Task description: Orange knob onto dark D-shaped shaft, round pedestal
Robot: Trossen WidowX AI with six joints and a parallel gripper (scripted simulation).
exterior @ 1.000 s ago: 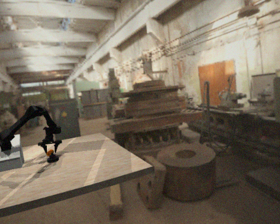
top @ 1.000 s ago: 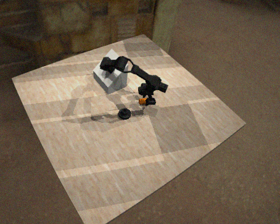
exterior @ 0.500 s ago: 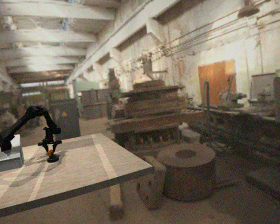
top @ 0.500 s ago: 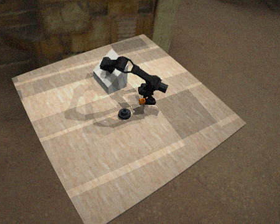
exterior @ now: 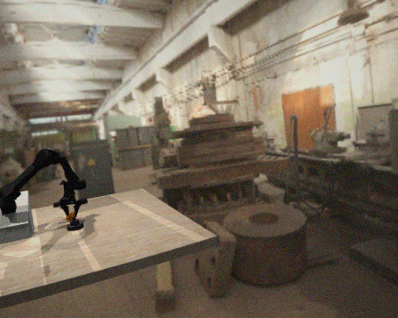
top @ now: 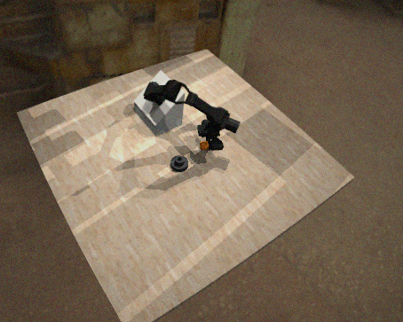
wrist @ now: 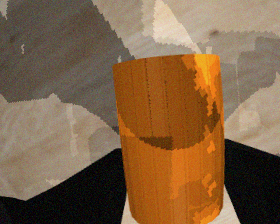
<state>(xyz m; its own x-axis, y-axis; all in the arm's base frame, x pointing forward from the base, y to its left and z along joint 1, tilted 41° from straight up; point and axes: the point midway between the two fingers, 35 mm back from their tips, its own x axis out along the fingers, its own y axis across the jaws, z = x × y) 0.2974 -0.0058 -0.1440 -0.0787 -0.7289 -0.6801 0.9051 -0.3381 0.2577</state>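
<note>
My gripper tip is 10 mm short of the round pedestal, 180 mm to the left of it and 20 mm below it. Also, from my gripper tip: orange knob (10 mm to the right, 10 mm above).
</note>
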